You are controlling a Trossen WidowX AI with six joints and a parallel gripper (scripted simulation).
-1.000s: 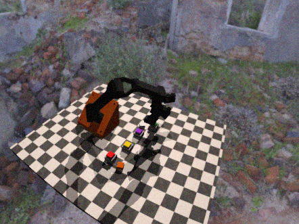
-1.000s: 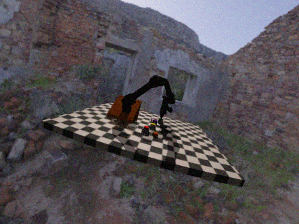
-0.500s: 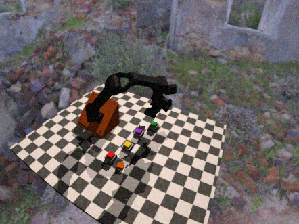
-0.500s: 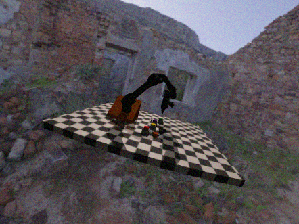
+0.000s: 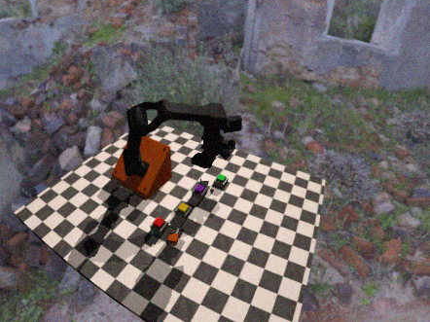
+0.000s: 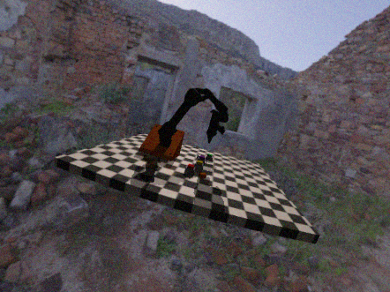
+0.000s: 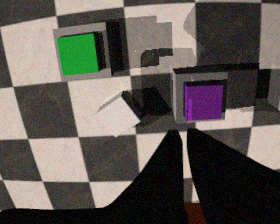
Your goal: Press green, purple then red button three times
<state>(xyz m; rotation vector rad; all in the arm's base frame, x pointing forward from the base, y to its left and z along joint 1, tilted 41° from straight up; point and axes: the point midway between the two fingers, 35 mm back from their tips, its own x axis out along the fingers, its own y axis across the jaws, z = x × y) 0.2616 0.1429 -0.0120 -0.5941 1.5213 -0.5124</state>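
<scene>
The purple button cap lies 20 mm behind my gripper tip, 30 mm to the right of it and 100 mm below it. Also, from my gripper tip: green button cap 30 mm ahead, 70 mm to the left, 100 mm below; red button cap 50 mm behind, 260 mm to the right, 100 mm below; yellow button cap 20 mm behind, 160 mm to the right, 100 mm below.
</scene>
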